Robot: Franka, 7 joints.
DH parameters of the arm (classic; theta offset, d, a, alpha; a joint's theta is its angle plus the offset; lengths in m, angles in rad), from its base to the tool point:
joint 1: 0 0.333 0 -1.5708
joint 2: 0 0 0 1.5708
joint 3: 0 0.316 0.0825 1.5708
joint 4: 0 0 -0.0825 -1.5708
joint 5: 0 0.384 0 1.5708
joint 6: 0 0 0.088 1.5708
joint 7: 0 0.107 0 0
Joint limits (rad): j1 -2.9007..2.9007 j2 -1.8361..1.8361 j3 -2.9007..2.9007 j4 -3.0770..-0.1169 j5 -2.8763..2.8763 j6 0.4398..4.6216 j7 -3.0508..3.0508
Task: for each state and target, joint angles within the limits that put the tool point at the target. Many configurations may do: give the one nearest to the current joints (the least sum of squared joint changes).
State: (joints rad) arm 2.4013 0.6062 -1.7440 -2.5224 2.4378 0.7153 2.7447
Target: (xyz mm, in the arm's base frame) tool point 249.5 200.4 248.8
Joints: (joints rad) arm 2.1586 0.7100 -1.6378 -3.0092 2.3594 0.9156 2.7447
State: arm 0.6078 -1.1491 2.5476 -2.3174 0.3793 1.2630 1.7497
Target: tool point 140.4 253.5 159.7
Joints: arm 0.0221 -1.8361 2.1766 -2.5762 0.2579 1.6102 1.7497
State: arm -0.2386 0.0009 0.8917 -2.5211 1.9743 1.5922 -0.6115
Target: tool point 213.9 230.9 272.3
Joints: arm -0.2631 -0.2642 0.7391 -2.9425 1.8123 1.3292 -0.6115
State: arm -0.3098 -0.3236 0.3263 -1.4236 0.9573 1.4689 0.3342
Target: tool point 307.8 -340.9 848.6
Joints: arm -0.7546 -0.2083 -0.2144 -1.4120 0.9056 1.6110 0.3342
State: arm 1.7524 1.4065 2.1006 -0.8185 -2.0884 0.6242 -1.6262
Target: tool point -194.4 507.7 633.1
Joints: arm 1.2335 1.3476 2.4005 -1.4021 -1.7259 0.4398 -1.6262
